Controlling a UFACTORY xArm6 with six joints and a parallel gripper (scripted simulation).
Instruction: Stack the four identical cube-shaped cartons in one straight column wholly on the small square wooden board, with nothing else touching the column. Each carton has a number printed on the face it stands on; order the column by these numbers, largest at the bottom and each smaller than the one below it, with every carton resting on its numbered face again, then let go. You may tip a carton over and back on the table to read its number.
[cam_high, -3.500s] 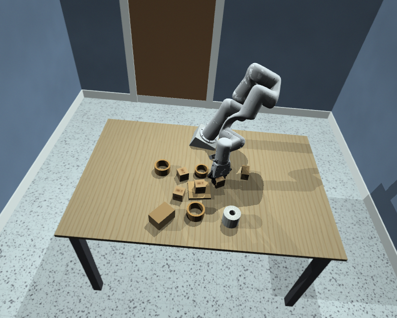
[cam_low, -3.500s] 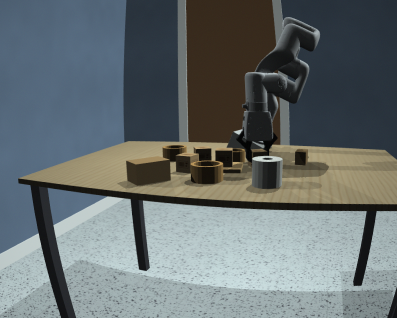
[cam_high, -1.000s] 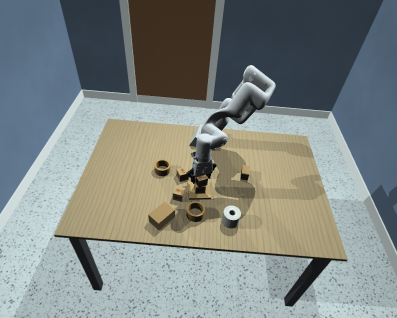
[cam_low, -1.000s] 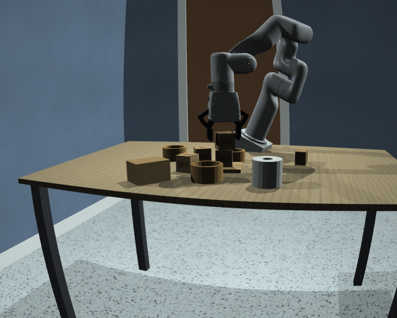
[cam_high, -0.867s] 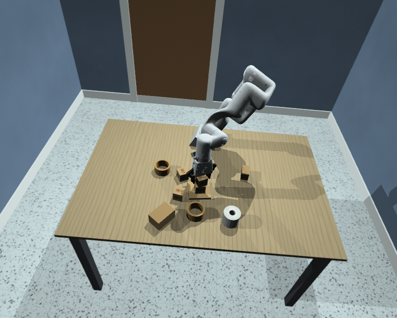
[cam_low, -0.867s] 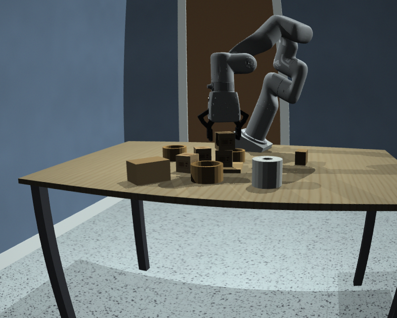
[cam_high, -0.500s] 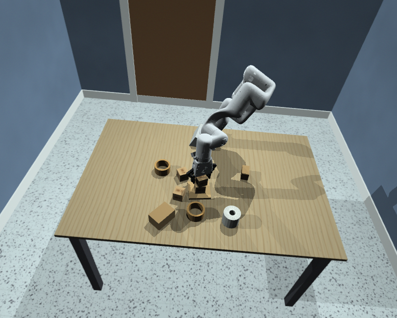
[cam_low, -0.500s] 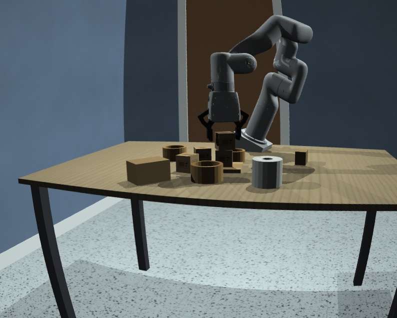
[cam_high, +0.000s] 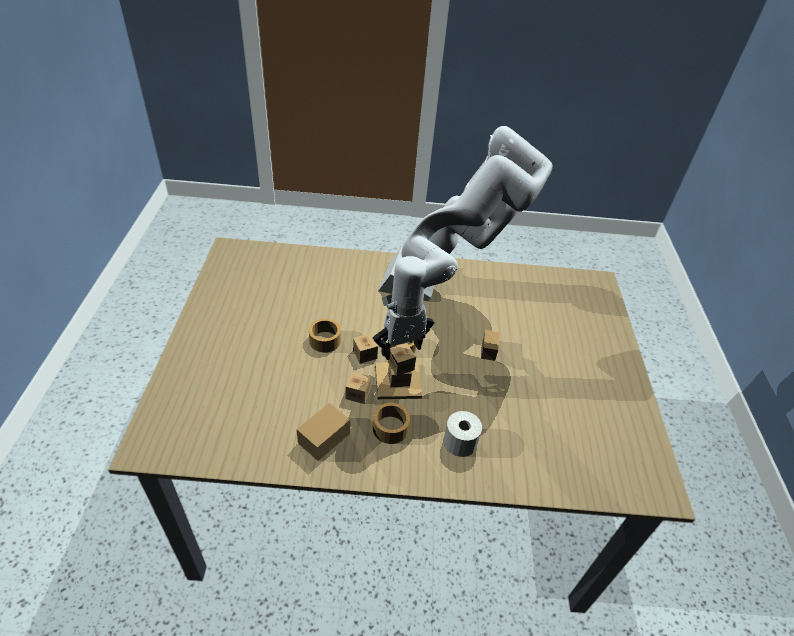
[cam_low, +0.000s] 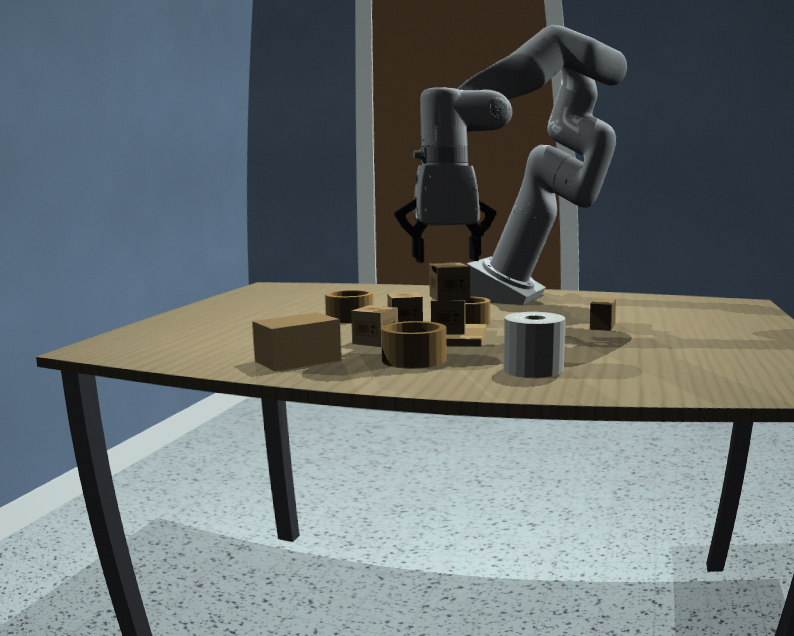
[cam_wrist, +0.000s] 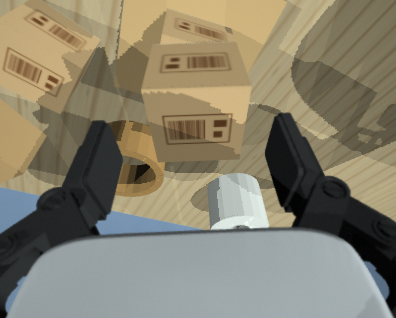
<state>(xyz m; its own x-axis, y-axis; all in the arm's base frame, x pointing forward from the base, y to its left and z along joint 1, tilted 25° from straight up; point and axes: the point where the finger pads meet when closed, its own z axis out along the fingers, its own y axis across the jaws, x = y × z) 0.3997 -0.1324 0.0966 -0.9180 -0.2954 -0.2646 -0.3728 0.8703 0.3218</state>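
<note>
The brown cube carton is 10 cm behind my hand, 9 cm to the right of it and 11 cm below it. Also, from my hand: larger carton box 18 cm ahead, 20 cm to the right, 11 cm below; small square wooden board 13 cm below; narrower brown box 11 cm behind, 28 cm to the left, 11 cm below.
</note>
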